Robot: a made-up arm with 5 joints.
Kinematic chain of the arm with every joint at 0, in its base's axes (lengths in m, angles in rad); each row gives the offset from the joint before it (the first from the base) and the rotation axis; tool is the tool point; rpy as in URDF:
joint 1: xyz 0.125 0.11 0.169 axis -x
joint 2: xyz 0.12 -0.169 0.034 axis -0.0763 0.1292 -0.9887
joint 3: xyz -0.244 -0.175 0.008 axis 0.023 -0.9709 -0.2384
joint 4: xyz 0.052 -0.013 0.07 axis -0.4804 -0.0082 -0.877
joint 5: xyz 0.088 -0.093 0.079 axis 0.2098 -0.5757 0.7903
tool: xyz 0.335 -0.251 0.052 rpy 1.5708 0 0
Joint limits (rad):
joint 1: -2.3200..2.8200
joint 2: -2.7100..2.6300
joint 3: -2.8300..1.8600
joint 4: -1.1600..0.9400
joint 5: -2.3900..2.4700
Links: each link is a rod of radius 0.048 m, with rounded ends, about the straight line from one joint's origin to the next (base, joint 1, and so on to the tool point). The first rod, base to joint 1, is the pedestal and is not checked.
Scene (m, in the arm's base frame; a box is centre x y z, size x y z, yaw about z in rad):
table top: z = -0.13
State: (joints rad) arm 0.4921 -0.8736 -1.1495 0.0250 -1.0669
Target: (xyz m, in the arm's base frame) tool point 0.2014 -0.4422 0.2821
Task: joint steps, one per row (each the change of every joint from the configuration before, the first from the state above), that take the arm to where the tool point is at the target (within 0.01 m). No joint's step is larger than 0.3 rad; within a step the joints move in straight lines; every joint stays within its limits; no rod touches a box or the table.
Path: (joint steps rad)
1: 0.2311 0.0667 -0.0518 -0.2962 0.1539
2: 0.2311 0.0667 -0.0518 -0.2963 0.1540
3: 0.2311 0.0667 -0.0517 -0.2962 0.1539
4: 0.2310 0.0667 -0.0518 -0.2963 0.1540

